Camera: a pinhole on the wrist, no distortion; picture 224 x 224 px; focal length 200.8 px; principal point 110.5 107.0 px. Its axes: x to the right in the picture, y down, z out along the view. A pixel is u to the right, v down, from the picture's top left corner.
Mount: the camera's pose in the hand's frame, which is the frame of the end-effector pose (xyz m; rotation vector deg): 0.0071 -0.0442 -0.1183 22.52 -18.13 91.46
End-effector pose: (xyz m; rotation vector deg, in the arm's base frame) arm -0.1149 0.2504 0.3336 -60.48 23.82 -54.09
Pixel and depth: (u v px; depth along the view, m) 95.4 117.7 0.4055
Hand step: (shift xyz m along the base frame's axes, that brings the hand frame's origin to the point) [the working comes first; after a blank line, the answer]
In the camera's frame: -0.0305 0.0216 0.4055

0.0557 0.0783 0.3276
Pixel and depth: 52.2 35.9 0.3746
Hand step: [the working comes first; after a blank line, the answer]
In the camera's frame: -0.1088 -0.1326 0.3746

0.0742 -0.0937 0.3584
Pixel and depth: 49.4 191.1 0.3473
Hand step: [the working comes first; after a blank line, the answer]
In the camera's frame: -0.1057 0.1455 0.3473

-0.0923 0.1270 0.3175
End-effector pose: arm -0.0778 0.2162 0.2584 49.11 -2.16 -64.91
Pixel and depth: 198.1 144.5 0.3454
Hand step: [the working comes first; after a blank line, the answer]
In the camera's frame: 0.1507 0.0645 0.3454

-0.1813 -0.1252 0.1580
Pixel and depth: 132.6 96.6 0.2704
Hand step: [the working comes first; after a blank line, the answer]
In the camera's frame: 0.0298 -0.0140 0.2704

-0.1468 -0.1282 -0.0008
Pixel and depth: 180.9 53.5 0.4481
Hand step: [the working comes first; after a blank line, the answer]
In the camera's frame: 0.1571 -0.1194 0.4481

-0.1540 -0.3323 0.1303
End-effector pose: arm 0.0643 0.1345 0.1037 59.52 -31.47 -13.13
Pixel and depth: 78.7 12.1 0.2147
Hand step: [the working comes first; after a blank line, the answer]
In the camera's frame: -0.0340 -0.1015 0.2147

0.0851 -0.1756 -0.0778
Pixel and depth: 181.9 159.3 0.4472
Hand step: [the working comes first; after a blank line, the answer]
In the camera's frame: 0.1590 0.1165 0.4472

-0.2581 -0.2810 0.0219
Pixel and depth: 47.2 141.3 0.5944
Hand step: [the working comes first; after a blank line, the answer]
In the camera's frame: -0.1874 0.1015 0.5944

-0.1880 -0.4700 -0.2963
